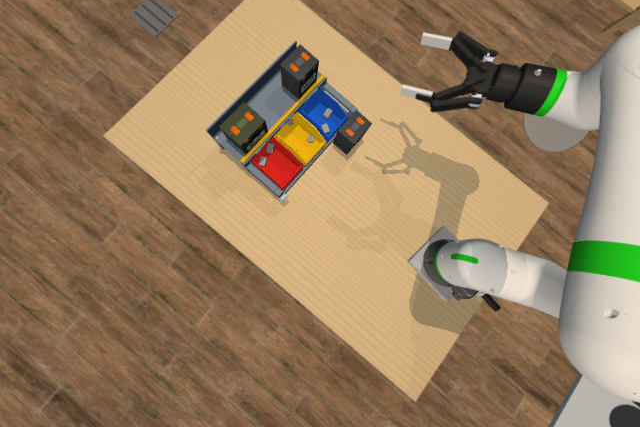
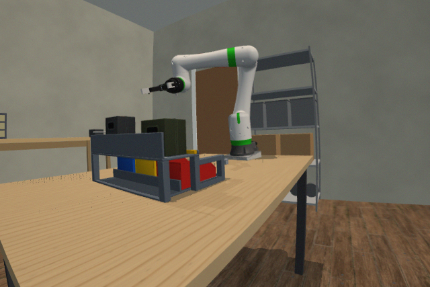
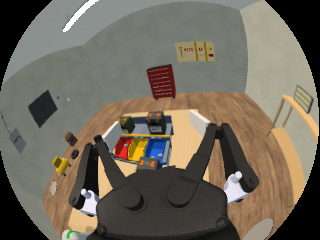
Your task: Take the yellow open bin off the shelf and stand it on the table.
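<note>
Right now my hand is 34 cm above the yellow open bin, 25 cm to the right of it and 12 cm short of it. The rest, counted from my hand: blue bin: 34 cm below, 14 cm to the left, 14 cm ahead; black box: 23 cm ahead, 22 cm below, 15 cm to the left; olive box: 38 cm to the left, 23 cm below, 20 cm ahead.
</note>
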